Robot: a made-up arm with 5 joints.
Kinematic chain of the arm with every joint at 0, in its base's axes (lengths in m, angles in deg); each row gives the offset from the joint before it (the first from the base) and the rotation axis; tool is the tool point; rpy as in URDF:
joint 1: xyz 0.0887 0 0.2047 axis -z
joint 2: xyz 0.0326 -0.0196 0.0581 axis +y
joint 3: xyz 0.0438 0 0.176 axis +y
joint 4: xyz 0.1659 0 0.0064 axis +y
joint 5: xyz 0.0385 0.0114 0 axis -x
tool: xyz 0 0 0 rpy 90 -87.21 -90
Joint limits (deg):
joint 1: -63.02..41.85
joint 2: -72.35..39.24
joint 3: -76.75..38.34
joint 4: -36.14..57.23
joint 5: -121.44..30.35
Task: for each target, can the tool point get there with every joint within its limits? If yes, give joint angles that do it. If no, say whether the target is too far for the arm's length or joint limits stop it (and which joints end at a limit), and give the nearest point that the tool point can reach.
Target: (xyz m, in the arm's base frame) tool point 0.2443 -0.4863 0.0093
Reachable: no: too far | nearest point 0.3051 -0.2049 0.2058 | short by 0.349 m
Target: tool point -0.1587 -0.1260 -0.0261
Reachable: no: joint limits stop it (at a limit: joint 1, joint 2, joint 3, joint 4) | nearest point 0.2267 -0.1346 0.1835 | short by 0.439 m
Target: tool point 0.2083 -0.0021 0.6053
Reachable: yes | joints -2.91 -25.03 -26.79 0.43 -75.86
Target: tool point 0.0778 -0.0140 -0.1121
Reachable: no: joint limits stop it (at a limit: joint 1, joint 2, joint 3) | nearest point 0.2309 -0.1383 0.1789 | short by 0.352 m
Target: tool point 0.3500 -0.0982 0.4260
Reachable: yes | joints 18.91 -0.41 7.47 -8.42 13.33
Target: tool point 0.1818 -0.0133 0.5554
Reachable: yes | joints 3.15 -42.22 -4.44 35.01 -17.94
